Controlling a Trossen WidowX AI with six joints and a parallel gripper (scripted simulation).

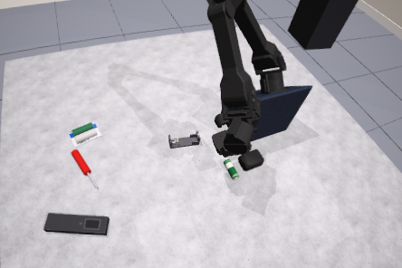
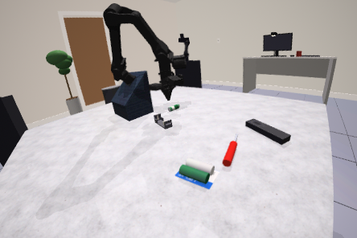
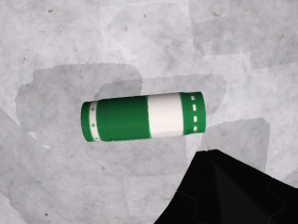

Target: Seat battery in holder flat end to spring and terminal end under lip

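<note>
Now: the battery 5 cm below my gripper tip and 3 cm to the left of it. The rest, counted from my gripper tip: red screwdriver 43 cm ahead, 7 cm to the right, 5 cm below; then black remote control 47 cm ahead, 8 cm to the left, 4 cm below.
</note>
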